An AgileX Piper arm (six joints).
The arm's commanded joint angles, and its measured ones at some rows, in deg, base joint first. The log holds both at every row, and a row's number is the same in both.
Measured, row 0:
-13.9, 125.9, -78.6, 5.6, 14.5, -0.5
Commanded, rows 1 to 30:
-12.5, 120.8, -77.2, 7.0, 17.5, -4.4
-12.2, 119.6, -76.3, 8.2, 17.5, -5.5
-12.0, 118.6, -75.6, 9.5, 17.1, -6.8
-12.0, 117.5, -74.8, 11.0, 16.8, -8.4
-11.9, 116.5, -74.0, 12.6, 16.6, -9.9
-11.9, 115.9, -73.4, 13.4, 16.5, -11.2
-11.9, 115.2, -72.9, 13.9, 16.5, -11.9
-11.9, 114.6, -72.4, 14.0, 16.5, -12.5
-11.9, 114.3, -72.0, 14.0, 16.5, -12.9
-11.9, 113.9, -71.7, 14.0, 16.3, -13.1
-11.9, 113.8, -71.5, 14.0, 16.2, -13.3
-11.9, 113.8, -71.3, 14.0, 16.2, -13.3
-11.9, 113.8, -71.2, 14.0, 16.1, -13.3
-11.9, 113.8, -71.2, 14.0, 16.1, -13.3
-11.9, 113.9, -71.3, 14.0, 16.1, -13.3
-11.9, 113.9, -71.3, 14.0, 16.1, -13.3
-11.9, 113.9, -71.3, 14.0, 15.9, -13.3
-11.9, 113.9, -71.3, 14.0, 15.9, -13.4
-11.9, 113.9, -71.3, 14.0, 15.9, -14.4
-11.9, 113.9, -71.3, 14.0, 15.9, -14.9
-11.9, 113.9, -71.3, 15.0, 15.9, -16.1
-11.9, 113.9, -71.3, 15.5, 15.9, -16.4
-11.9, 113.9, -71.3, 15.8, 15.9, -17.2
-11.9, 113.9, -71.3, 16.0, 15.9, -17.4
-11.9, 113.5, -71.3, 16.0, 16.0, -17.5
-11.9, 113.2, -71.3, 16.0, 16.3, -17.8
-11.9, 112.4, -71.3, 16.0, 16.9, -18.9
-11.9, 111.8, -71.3, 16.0, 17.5, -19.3
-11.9, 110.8, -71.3, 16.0, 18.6, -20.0
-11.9, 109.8, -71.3, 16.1, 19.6, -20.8
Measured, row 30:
-11.8, 112.7, -71.4, 15.8, 17.3, -18.5
